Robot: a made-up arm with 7 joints.
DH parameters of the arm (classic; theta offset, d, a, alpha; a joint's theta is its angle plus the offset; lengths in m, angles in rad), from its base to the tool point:
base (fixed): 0 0 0 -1.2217
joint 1: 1.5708 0 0 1.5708
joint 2: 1.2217 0 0 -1.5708
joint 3: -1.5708 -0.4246 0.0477 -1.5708
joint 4: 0 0 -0.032 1.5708
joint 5: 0 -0.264 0 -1.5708
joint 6: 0 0 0 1.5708
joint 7: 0 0 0 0
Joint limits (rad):
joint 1: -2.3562..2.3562
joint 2: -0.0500..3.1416
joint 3: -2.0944..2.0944
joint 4: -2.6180..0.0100
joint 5: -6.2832..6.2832
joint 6: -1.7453..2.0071
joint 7: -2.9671..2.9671
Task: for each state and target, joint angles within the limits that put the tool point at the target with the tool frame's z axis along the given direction. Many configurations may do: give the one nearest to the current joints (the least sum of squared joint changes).
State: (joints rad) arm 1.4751 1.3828 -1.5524 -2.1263 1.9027 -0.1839 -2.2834
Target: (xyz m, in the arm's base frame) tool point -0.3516 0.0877 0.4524 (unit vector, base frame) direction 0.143 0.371 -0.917
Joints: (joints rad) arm 2.1223 1.2783 -2.0944 -1.4308 1.0399 0.4795 -2.2834
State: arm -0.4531 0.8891 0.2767 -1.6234 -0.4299 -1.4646 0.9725
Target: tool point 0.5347 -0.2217 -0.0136 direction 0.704 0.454 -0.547
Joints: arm -1.0986 0.0218 -0.1907 -1.4343 -0.5011 -1.3104 0.9725
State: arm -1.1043 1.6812 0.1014 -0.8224 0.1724 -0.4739 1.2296
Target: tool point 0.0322 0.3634 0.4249 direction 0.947 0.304 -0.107
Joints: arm -1.7249 1.4410 0.5364 -1.5345 0.5592 -0.8938 1.2296
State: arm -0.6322 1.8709 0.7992 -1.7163 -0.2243 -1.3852 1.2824
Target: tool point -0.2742 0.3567 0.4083 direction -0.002 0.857 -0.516
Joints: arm -1.1481 2.1098 1.1211 -1.2684 -0.5492 -1.0489 1.2824
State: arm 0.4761 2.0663 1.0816 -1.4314 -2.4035 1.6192 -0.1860
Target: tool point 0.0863 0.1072 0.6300 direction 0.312 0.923 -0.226
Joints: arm -0.0068 2.5922 1.2078 -1.0062 -2.3785 1.0821 -0.1860
